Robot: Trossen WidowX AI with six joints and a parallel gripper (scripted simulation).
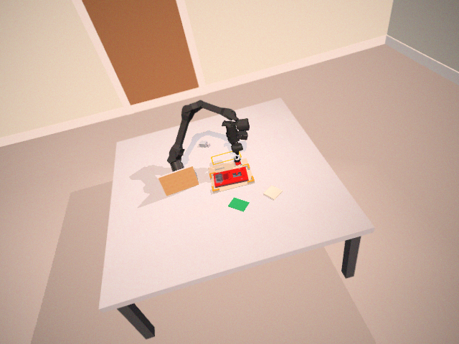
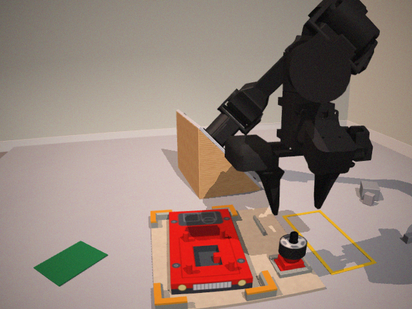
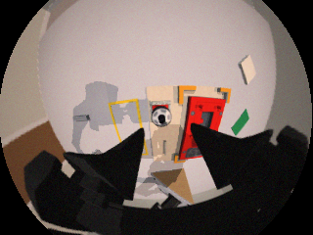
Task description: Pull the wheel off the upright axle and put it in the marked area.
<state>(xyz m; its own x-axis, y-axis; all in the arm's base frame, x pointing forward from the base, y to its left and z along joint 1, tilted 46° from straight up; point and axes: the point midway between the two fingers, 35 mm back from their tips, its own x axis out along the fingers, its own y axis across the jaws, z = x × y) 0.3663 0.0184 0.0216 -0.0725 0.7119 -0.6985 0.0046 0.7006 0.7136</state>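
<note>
Right now my gripper tip is 10 mm past the black wheel and 60 mm above it. The rest, counted from my gripper tip: green patch: 90 mm behind, 320 mm to the right, 100 mm below; then black axle: 70 mm below.
</note>
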